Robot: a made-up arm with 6 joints.
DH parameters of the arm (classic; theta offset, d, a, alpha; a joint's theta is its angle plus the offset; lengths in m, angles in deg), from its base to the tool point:
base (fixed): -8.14 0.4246 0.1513 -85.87
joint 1: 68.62 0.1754 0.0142 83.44
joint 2: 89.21 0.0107 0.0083 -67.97
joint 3: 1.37 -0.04 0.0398 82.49
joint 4: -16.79 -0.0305 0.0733 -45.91
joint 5: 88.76 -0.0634 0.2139 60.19
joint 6: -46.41 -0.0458 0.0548 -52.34
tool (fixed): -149.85 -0.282 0 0
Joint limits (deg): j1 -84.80..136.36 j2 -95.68..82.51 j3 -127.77..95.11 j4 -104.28..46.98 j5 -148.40..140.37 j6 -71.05..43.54
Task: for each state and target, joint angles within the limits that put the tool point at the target. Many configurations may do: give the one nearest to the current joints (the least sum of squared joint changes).
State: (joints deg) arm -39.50 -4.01 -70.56 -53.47 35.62 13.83
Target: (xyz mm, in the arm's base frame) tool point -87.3 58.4 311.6
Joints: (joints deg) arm -16.61 -0.82 -23.30 -69.98 50.44 -8.29
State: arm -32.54 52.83 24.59 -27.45 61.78 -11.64
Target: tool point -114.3 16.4 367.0
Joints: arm 12.07 27.89 -16.42 -66.34 47.49 -1.55
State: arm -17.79 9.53 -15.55 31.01 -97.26 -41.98
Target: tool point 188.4 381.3 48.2
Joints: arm -31.07 -11.71 -13.66 16.70 -104.57 -3.63
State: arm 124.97 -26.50 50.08 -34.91 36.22 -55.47
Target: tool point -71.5 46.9 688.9
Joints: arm 128.32 3.77 43.71 6.74 65.90 -14.83
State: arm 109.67 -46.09 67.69 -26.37 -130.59 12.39
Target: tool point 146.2 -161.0 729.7
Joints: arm 121.09 -52.91 55.78 -6.44 -124.24 -7.22
